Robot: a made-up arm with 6 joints.
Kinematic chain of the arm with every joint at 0, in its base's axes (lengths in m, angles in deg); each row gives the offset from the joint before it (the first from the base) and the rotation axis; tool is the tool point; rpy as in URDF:
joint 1: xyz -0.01 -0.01 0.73 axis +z
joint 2: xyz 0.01 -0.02 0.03 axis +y
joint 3: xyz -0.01 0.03 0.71 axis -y
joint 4: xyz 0 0 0.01 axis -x
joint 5: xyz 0.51 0 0.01 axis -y
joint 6: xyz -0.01 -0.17 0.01 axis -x
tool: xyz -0.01 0.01 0 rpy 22.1 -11.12 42.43
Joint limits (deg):
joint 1: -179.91..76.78
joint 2: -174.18..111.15
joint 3: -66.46..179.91
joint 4: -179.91..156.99
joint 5: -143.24..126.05
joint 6: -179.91..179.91
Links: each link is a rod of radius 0.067 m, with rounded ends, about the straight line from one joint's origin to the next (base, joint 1, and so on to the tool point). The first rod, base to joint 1, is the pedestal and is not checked.
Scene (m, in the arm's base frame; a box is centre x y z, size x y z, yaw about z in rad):
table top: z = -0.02
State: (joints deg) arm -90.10 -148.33 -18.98 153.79 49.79 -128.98
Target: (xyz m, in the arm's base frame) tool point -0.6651 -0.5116 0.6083
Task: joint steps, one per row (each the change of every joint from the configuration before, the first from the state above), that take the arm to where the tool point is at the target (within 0.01 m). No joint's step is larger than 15 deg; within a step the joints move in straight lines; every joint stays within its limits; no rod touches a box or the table.
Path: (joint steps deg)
1: 13.67 1.20 -0.04 -2.16 0.34 0.03
2: 13.68 1.19 -0.05 -2.17 0.34 0.03
3: 13.67 1.20 -0.04 -2.16 0.33 0.03
4: 13.67 1.20 -0.05 -2.16 0.34 0.03
5: 13.67 1.20 -0.04 -2.17 0.34 0.03
6: 13.68 1.19 -0.05 -2.16 0.34 0.03
7: 13.67 1.20 -0.04 -2.16 0.34 0.03
8: 13.67 1.20 -0.05 -2.17 0.34 0.03
9: 13.68 1.20 -0.04 -2.16 0.33 0.03
10: 13.67 1.19 -0.05 -2.16 0.34 0.03

